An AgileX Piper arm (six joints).
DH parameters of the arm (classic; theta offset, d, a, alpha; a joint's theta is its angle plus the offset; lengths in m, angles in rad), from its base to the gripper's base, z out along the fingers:
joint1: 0 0.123 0 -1.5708
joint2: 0.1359 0 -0.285 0
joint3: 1.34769 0 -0.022 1.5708
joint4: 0 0.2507 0 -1.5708
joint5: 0 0 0 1.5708
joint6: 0 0.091 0 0
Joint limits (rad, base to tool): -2.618..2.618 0..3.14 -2.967..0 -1.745..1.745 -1.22..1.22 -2.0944..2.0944
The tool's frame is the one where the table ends.
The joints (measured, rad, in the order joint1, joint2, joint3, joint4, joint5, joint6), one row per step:
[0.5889, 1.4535, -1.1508, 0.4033, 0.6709, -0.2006]
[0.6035, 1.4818, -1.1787, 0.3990, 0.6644, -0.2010]
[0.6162, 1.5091, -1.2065, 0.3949, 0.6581, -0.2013]
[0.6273, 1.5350, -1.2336, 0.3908, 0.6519, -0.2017]
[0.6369, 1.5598, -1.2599, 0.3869, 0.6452, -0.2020]
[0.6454, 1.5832, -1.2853, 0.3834, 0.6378, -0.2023]
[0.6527, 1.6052, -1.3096, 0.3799, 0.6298, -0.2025]
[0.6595, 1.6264, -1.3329, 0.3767, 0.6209, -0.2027]
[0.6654, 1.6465, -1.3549, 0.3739, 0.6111, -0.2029]
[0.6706, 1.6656, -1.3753, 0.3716, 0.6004, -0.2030]
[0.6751, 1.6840, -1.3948, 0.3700, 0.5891, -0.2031]
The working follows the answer.
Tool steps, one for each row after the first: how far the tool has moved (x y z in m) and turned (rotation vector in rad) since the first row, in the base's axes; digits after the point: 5 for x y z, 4 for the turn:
[0.00435, 0.00807, -0.00014, -0.0009, -0.0075, 0.0133]
[0.00872, 0.01570, -0.00021, -0.0012, -0.0154, 0.0247]
[0.01299, 0.02285, -0.00024, -0.0010, -0.0239, 0.0347]
[0.01726, 0.02957, -0.00028, -0.0001, -0.0329, 0.0428]
[0.02140, 0.03589, -0.00024, 0.0017, -0.0426, 0.0495]
[0.02547, 0.04175, -0.00014, 0.0042, -0.0530, 0.0547]
[0.02943, 0.04741, -0.00014, 0.0072, -0.0637, 0.0590]
[0.03331, 0.05269, -0.00018, 0.0110, -0.0748, 0.0621]
[0.03707, 0.05763, -0.00040, 0.0152, -0.0857, 0.0639]
[0.04079, 0.06231, -0.00066, 0.0203, -0.0965, 0.0646]

Tool pose at each row, in the base's axes (x y z in m, rotation vector in rad; rounded; the steps above come from the unrounded poses):
[0.24828, 0.19254, 0.30976, -0.6859, 2.3818, 0.6141]
[0.25263, 0.20061, 0.30962, -0.7039, 2.3725, 0.6150]
[0.25700, 0.20824, 0.30955, -0.7191, 2.3629, 0.6157]
[0.26128, 0.21540, 0.30952, -0.7324, 2.3528, 0.6160]
[0.26554, 0.22211, 0.30948, -0.7432, 2.3422, 0.6160]
[0.26969, 0.22844, 0.30952, -0.7519, 2.3309, 0.6162]
[0.27376, 0.23430, 0.30962, -0.7585, 2.3190, 0.6162]
[0.27771, 0.23995, 0.30963, -0.7638, 2.3067, 0.6162]
[0.28159, 0.24523, 0.30958, -0.7672, 2.2941, 0.6163]
[0.28535, 0.25018, 0.30937, -0.7689, 2.2817, 0.6167]
[0.28908, 0.25485, 0.30910, -0.7689, 2.2692, 0.6174]

